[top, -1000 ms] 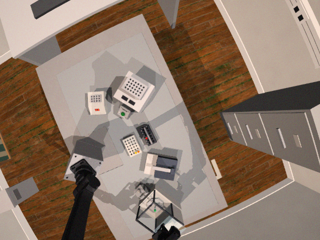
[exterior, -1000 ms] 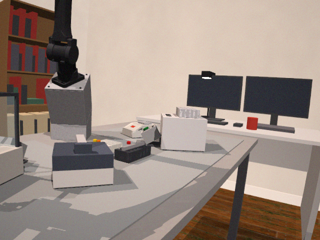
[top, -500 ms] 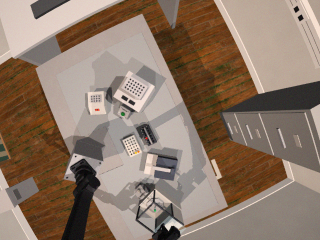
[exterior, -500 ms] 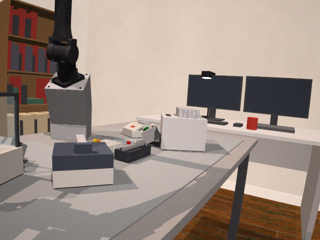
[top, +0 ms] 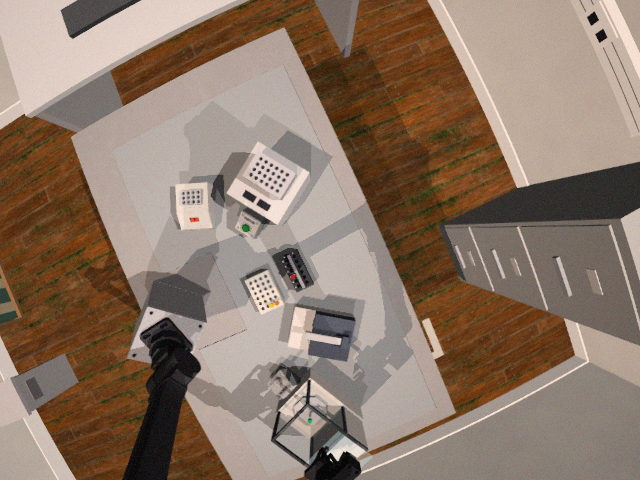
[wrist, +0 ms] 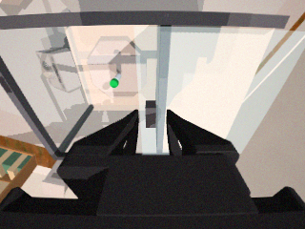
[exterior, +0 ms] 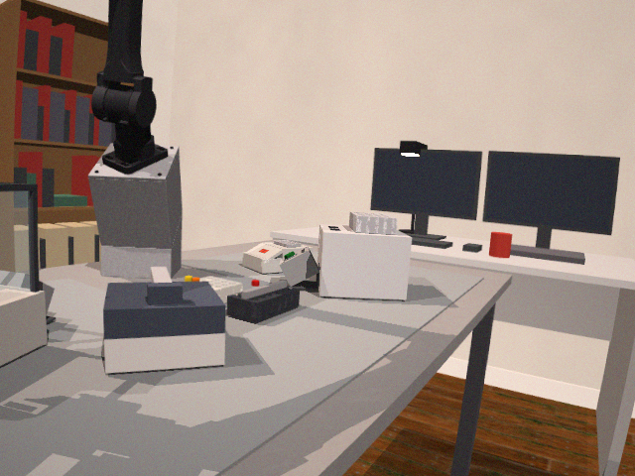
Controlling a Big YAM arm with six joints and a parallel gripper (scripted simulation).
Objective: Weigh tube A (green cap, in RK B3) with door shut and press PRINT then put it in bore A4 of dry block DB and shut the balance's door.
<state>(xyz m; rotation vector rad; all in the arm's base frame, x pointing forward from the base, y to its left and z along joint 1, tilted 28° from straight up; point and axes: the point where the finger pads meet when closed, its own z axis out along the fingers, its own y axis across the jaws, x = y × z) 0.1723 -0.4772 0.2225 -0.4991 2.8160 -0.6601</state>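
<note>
My gripper is now 1 cm short of the tinted glass pane, 3 cm to the left of it and 1 cm above it. From my hand the other things lie so: spectrophotometer (16 cm ahead, 27 cm to the left, 15 cm below); white print key (6 cm behind, 20 cm to the left, 15 cm below); pale pan (2 cm behind, 6 cm to the left, 14 cm below).
</note>
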